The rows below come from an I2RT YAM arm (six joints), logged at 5 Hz.
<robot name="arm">
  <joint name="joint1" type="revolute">
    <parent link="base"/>
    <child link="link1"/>
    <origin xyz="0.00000 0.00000 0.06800"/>
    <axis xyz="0 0 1"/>
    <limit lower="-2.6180" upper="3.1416"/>
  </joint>
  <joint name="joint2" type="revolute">
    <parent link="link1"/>
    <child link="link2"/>
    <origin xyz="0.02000 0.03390 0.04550" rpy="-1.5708 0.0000 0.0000"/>
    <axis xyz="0 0 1"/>
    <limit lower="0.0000" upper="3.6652"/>
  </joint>
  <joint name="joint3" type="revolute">
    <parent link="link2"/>
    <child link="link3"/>
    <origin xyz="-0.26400 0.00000 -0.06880" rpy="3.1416 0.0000 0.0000"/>
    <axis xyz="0 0 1"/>
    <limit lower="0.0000" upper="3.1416"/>
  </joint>
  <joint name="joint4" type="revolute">
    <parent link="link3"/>
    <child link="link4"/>
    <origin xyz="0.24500 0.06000 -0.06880"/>
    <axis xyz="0 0 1"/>
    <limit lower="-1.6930" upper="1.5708"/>
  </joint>
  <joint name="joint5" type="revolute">
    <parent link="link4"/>
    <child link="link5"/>
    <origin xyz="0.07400 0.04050 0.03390" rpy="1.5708 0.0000 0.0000"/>
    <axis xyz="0 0 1"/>
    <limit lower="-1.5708" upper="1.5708"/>
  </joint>
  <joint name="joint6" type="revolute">
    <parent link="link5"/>
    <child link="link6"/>
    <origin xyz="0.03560 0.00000 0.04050" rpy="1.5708 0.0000 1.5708"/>
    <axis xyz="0 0 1"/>
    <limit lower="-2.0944" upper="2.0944"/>
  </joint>
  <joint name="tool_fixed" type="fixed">
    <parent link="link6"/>
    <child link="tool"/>
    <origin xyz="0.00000 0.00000 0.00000" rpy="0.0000 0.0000 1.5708"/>
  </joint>
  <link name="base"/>
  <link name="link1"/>
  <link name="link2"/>
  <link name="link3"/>
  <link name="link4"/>
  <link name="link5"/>
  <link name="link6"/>
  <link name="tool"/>
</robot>
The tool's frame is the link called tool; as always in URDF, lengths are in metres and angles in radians.
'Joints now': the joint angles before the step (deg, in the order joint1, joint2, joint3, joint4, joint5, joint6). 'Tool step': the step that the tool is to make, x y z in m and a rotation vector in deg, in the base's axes. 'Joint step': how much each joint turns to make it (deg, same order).
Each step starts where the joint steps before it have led.
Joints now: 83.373 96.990 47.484 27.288 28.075 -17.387
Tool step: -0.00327 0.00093 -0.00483 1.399 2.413 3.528
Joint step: 0.175 0.613 -0.809 1.990 -4.065 1.245
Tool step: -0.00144 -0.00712 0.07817 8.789 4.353 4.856
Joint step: -0.547 -10.426 6.295 -9.770 -6.798 3.628
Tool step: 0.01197 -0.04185 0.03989 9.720 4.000 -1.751
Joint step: -3.453 -11.453 -3.453 -0.416 -2.688 5.203
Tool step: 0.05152 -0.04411 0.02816 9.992 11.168 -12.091
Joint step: -12.174 -7.236 0.261 -4.415 -1.333 13.858
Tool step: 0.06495 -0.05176 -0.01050 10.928 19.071 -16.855
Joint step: -17.356 -1.835 -1.266 -5.727 -2.844 22.183
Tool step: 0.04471 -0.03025 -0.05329 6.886 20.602 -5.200
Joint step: -12.283 5.464 -3.934 -2.120 -11.736 16.808
